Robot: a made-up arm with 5 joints. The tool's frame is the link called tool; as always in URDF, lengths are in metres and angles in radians. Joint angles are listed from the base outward. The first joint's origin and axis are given. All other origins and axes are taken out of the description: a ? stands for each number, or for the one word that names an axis. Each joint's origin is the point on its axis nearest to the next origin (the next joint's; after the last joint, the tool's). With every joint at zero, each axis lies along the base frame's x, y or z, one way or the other. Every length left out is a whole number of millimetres.
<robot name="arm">
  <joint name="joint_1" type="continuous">
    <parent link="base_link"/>
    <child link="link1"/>
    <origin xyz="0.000 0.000 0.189" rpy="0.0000 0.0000 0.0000"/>
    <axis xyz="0 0 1"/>
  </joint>
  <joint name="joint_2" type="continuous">
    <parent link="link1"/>
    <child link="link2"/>
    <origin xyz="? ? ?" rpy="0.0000 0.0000 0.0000"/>
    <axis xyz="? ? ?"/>
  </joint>
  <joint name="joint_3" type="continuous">
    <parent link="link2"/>
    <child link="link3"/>
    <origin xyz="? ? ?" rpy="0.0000 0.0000 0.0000"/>
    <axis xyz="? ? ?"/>
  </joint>
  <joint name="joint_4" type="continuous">
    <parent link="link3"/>
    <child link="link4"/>
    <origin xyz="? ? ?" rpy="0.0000 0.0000 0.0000"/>
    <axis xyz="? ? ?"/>
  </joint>
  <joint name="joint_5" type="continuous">
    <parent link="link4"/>
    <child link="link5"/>
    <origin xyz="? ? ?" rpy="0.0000 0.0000 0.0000"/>
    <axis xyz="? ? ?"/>
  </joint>
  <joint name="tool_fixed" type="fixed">
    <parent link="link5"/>
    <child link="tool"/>
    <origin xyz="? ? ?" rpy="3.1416 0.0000 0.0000"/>
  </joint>
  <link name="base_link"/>
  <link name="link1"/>
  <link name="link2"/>
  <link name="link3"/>
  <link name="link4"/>
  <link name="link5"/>
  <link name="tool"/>
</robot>
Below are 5 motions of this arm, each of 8 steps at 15 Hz.
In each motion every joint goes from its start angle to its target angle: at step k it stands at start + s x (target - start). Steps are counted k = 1, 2, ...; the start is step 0. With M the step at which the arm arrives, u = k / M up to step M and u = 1 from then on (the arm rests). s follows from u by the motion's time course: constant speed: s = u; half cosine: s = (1 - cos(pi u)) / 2; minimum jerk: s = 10 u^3 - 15 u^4 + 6 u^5.
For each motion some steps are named. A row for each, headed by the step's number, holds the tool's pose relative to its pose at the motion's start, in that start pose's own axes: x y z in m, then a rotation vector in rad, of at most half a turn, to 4 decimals.
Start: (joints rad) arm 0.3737 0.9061 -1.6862 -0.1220 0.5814
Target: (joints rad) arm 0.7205 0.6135 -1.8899 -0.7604 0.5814
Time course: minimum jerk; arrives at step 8
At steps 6, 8:
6: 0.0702 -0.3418 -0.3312 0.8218 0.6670 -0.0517
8: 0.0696 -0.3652 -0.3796 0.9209 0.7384 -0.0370

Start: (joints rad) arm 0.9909 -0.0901 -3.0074 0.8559 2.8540
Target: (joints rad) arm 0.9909 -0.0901 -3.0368 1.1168 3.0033
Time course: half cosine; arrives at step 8
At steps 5, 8:
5: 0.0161 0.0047 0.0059 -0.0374 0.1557 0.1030
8: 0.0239 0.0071 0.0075 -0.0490 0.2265 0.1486

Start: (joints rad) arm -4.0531 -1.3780 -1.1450 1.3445 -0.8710
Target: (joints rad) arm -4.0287 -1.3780 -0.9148 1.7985 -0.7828
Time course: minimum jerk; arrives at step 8
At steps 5, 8:
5: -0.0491 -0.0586 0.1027 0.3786 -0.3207 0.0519
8: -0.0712 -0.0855 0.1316 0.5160 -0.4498 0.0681

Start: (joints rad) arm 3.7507 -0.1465 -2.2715 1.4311 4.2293
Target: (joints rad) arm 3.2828 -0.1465 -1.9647 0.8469 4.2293
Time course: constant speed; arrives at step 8
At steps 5, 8:
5: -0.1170 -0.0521 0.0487 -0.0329 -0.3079 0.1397
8: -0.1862 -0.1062 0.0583 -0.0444 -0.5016 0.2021

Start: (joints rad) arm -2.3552 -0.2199 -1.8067 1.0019 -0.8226
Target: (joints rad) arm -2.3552 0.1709 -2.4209 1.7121 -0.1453
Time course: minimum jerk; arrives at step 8
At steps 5, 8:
5: 0.0123 0.0133 0.0606 0.1944 -0.2986 0.4858
8: 0.0084 0.0090 0.0811 0.2308 -0.4391 0.6637

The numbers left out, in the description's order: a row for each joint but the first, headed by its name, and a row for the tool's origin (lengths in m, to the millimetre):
joint_2: xyz 0.000 0.000 0.000, axis 0 1 0
joint_3: xyz 0.074 0.000 0.394, axis 0 1 0
joint_4: xyz 0.095 0.000 -0.422, axis 0 1 0
joint_5: xyz 0.096 0.000 -0.123, axis 0 0 -1
tool: xyz 0.000 0.000 0.000

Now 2 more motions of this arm.
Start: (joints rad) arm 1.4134 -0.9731 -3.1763 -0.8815 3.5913
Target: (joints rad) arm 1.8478 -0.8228 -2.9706 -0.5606 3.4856
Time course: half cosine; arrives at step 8
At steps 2, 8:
2: 0.0087 -0.0590 -0.0148 0.0978 0.0633 -0.0324
8: 0.0512 -0.3607 -0.1998 0.6659 0.4434 -0.0912

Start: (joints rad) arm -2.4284 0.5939 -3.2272 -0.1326 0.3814
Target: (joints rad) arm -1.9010 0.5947 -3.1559 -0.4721 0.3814
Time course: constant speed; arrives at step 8
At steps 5, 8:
5: -0.0267 -0.1129 -0.0235 0.1499 0.1183 0.3160
8: -0.0268 -0.1800 -0.0458 0.2149 0.1952 0.5135

